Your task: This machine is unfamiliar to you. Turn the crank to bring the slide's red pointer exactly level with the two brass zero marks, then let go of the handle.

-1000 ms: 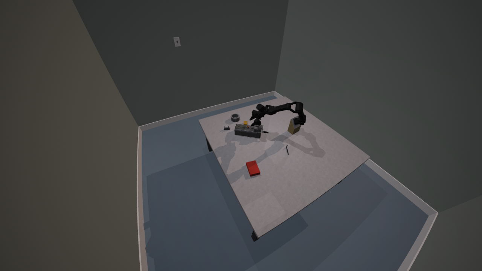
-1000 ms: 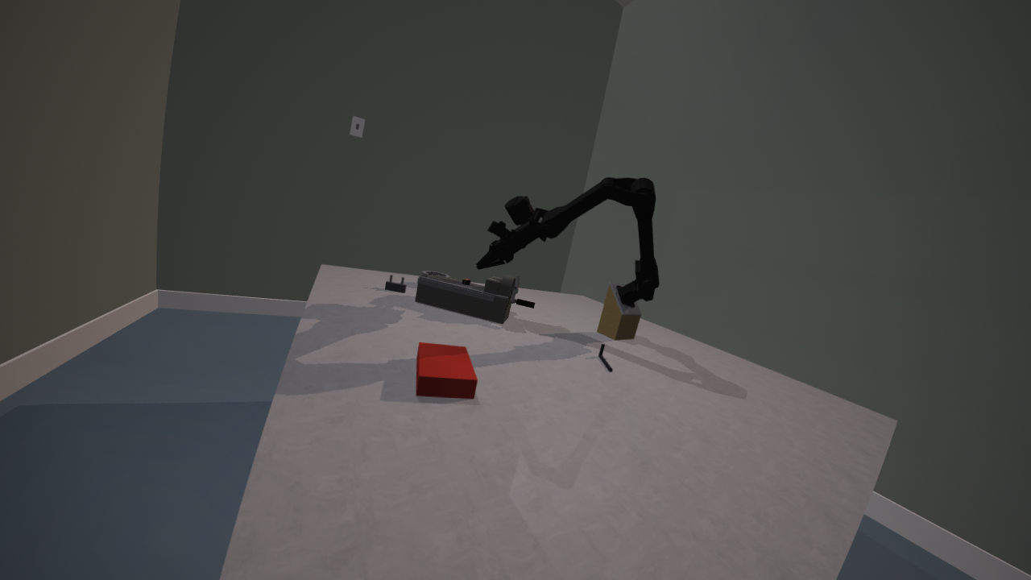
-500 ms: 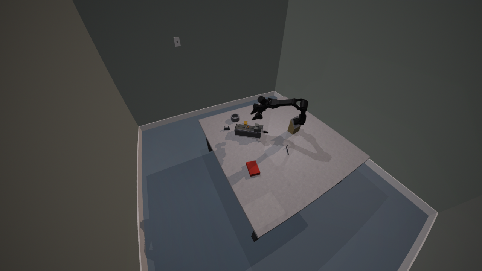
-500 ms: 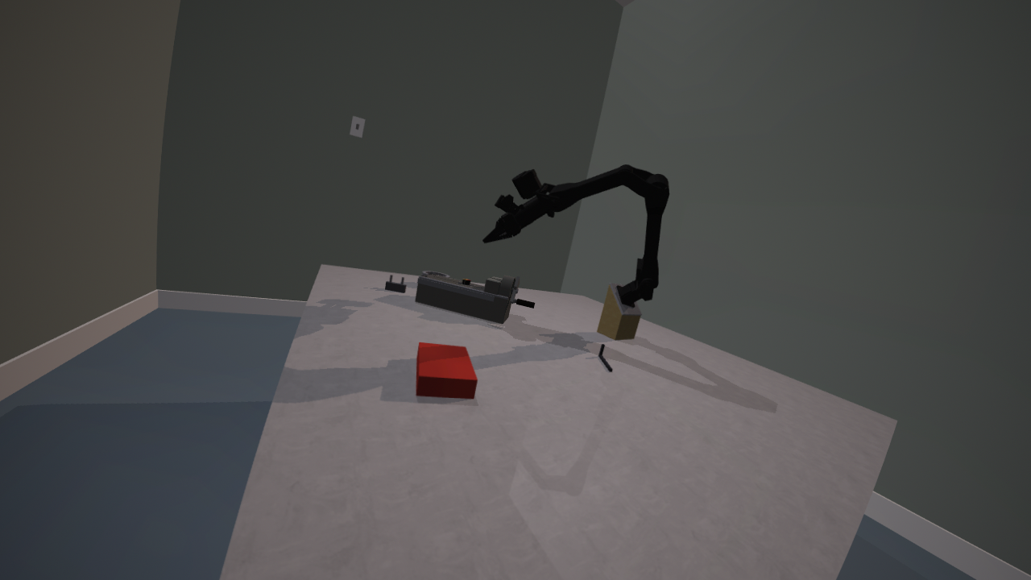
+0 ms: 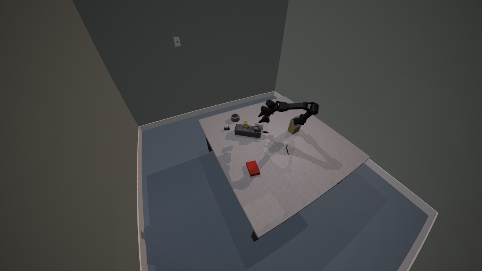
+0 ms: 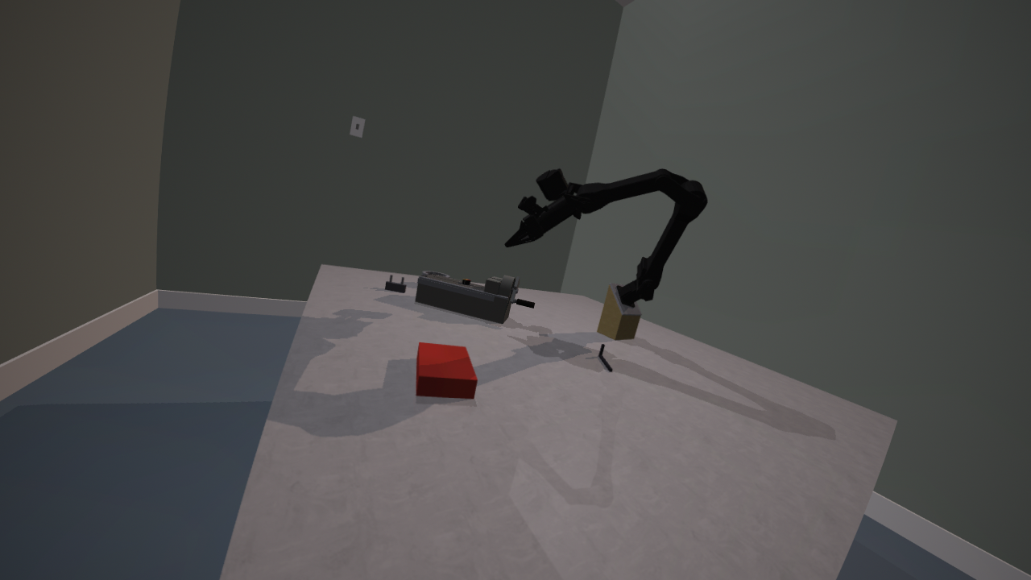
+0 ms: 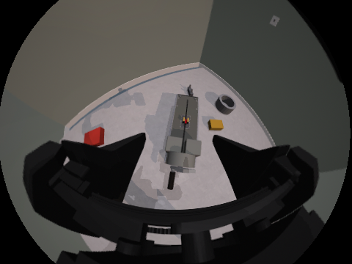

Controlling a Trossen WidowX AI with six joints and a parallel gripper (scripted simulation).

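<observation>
My gripper tip is 140 mm above the black crank handle, 70 mm past it and 50 mm to the right of it. Round my gripper tip: dark clip 240 mm ahead, 220 mm to the right, 190 mm below; then yellow block 210 mm to the right, 190 mm below, 20 mm ahead; then red pointer 120 mm below, 70 mm to the right, 60 mm ahead.
</observation>
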